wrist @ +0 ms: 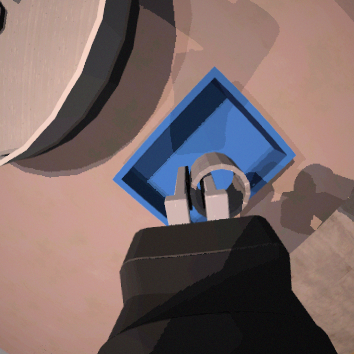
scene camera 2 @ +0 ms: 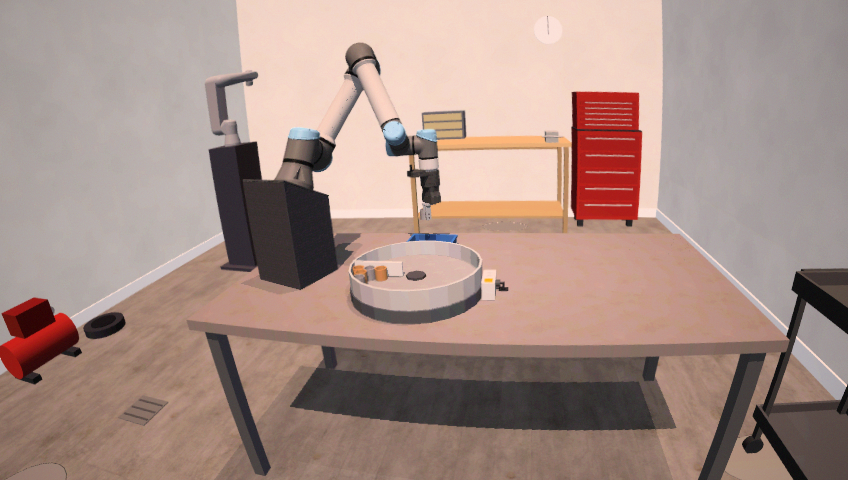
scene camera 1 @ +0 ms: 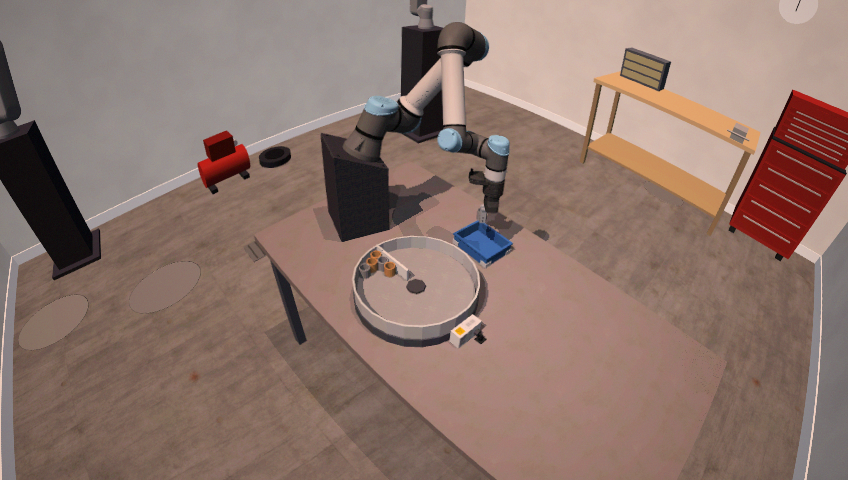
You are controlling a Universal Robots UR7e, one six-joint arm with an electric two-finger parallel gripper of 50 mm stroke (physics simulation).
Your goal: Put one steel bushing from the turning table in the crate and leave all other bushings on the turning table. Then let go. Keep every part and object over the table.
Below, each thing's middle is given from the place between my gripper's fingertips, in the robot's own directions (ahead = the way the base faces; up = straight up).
Labels:
My hand is 2 cm to the right of the blue crate (scene camera 1: 480,241) and 12 cm above it. Also, from my hand: round turning table (scene camera 1: 433,297) 6 cm ahead, 35 cm to the right, 9 cm below.

